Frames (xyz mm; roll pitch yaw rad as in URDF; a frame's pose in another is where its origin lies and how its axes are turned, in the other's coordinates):
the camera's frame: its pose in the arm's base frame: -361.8 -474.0 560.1 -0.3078 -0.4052 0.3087
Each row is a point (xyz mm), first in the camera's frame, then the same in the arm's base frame.
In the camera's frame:
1: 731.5 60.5 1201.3
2: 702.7 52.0 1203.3
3: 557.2 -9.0 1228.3
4: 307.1 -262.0 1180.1
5: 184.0 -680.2 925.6
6: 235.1 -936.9 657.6
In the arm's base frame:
1: -272.5 -3.0 1883.8
2: -297.1 -18.7 1876.5
3: -425.0 -112.6 1858.0
4: -577.9 -429.7 1787.7
5: -497.6 -903.4 1632.7
6: -287.2 -1178.3 1489.6

